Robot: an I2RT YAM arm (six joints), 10 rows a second.
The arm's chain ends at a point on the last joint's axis. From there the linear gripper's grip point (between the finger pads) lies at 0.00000 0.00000 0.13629 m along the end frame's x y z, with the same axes.
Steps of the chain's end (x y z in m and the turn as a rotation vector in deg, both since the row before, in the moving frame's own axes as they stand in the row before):
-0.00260 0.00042 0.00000 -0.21 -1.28 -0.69
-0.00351 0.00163 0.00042 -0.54 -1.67 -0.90
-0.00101 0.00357 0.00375 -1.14 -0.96 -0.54
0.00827 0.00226 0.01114 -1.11 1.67 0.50
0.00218 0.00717 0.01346 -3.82 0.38 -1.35
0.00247 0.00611 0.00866 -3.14 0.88 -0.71
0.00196 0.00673 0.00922 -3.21 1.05 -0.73
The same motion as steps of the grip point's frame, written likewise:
-0.00564 0.00094 -0.00003 -0.21 -1.28 -0.69
-0.00747 0.00295 0.00036 -0.54 -1.67 -0.90
-0.00328 0.00629 0.00370 -1.14 -0.96 -0.54
0.01223 0.00492 0.01106 -1.11 1.67 0.50
0.00319 0.01624 0.01315 -3.82 0.38 -1.35
0.00461 0.01356 0.00844 -3.14 0.88 -0.71
0.00450 0.01435 0.00898 -3.21 1.05 -0.73

